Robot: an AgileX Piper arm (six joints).
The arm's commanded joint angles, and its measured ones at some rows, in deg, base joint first. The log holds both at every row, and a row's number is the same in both.
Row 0, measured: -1.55 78.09 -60.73 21.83 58.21 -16.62
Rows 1 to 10, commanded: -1.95 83.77 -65.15 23.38 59.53 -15.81; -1.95 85.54 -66.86 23.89 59.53 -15.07; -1.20 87.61 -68.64 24.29 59.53 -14.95; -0.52 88.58 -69.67 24.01 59.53 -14.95; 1.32 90.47 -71.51 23.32 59.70 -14.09; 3.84 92.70 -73.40 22.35 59.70 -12.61; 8.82 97.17 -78.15 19.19 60.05 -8.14; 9.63 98.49 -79.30 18.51 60.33 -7.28; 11.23 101.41 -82.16 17.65 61.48 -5.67; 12.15 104.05 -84.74 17.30 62.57 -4.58
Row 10, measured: 10.89 100.78 -81.76 18.62 60.96 -6.59
